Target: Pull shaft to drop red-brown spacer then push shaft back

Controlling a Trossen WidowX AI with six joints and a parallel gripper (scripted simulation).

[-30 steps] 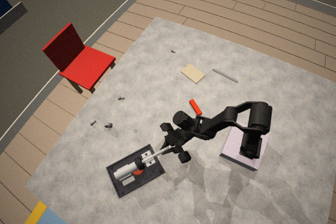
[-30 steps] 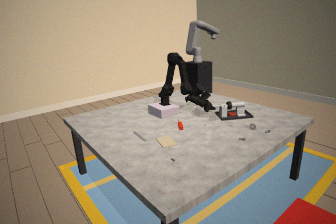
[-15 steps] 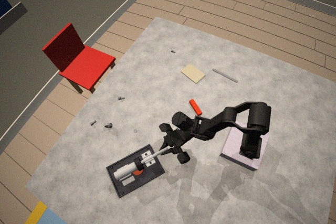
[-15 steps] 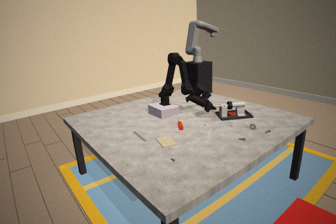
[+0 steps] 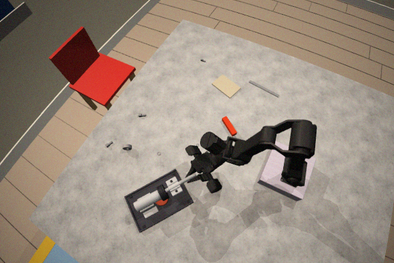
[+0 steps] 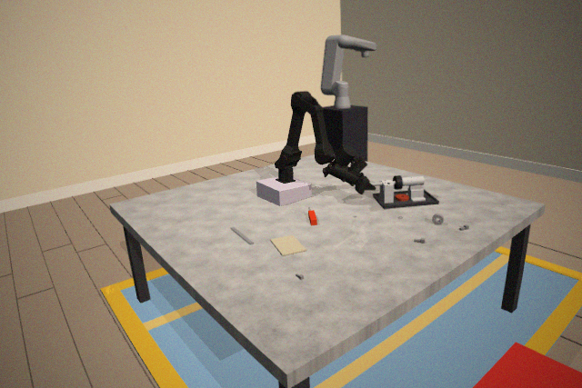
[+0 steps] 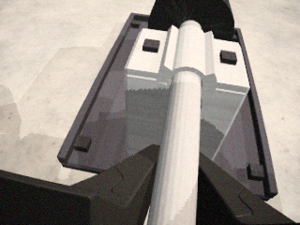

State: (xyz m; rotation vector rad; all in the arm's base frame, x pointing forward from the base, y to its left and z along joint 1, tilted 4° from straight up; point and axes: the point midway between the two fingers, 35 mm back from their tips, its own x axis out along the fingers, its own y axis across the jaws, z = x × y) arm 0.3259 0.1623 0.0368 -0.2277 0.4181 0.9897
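My gripper tip is now 100 mm to the right of the red-brown spacer, 60 mm short of it and 50 mm above it. The rest, counted from my gripper tip: grey ring: 300 mm ahead, 40 mm below, 10 mm to the right; then shaft: 30 mm to the left, 20 mm ahead, 20 mm above; then red-handled screwdriver: 270 mm to the right, 80 mm behind, 60 mm below.
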